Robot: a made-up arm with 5 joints.
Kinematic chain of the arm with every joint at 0, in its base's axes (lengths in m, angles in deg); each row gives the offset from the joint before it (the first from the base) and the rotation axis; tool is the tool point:
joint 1: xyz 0 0 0.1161 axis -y
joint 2: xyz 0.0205 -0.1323 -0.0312 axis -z
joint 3: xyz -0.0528 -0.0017 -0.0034 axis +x
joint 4: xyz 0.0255 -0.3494 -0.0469 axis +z
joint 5: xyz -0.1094 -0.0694 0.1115 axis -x
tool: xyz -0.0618 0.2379 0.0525
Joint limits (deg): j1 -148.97..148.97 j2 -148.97..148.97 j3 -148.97..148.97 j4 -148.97..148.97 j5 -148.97..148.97
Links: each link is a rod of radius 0.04 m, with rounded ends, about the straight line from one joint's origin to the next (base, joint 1, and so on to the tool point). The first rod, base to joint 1, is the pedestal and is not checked.
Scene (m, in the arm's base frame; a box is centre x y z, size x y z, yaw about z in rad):
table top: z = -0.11
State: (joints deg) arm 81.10 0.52 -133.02 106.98 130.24
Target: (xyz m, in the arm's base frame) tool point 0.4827 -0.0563 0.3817
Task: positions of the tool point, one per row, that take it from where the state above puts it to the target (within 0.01 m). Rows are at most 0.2 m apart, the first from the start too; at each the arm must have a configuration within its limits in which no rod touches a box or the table.
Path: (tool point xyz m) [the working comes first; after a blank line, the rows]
Joints at the target: -5.66 48.35 -148.97 94.44 148.97
Straight joint move there: clear.

1: -0.2594 0.0649 0.5080
2: -0.1191 0.0560 0.5838
3: 0.0426 0.0398 0.6124
4: 0.2092 0.0158 0.5873
5: 0.3620 -0.0162 0.5082
6: 0.4827 -0.0563 0.3817

